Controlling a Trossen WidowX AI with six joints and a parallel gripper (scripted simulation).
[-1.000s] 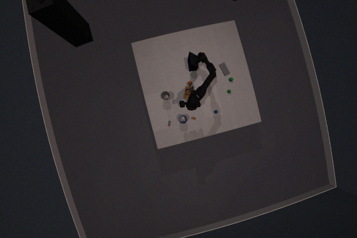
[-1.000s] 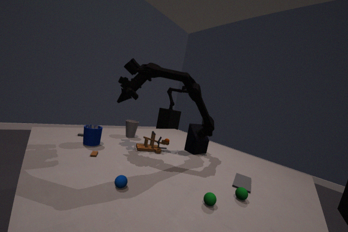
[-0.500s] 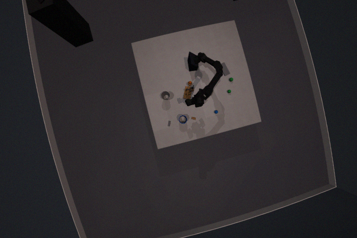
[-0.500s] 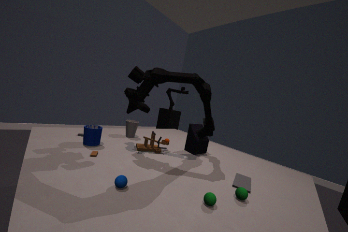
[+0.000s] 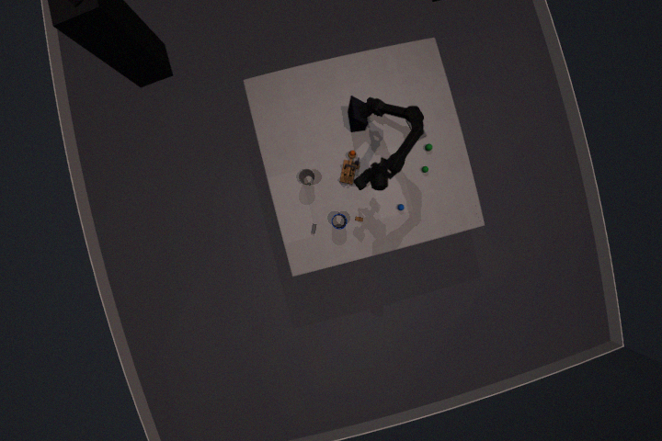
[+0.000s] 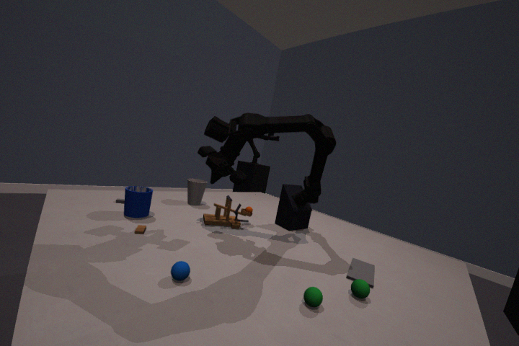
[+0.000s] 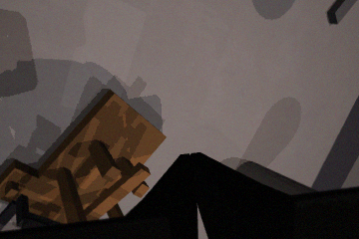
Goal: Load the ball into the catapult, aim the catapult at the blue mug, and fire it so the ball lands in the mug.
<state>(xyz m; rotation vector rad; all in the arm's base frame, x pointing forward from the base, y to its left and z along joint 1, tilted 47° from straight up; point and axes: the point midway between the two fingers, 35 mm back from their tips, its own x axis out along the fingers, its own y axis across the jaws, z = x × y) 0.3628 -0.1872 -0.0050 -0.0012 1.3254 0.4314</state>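
The orange ball is 180 mm behind my gripper tip, 100 mm below it and 40 mm to the left of it. Round my gripper tip: catapult frame 100 mm behind, 80 mm below, 10 mm to the right; small wooden block 210 mm ahead, 160 mm below, 40 mm to the right; wooden catapult 120 mm behind, 110 mm below, 20 mm to the left.
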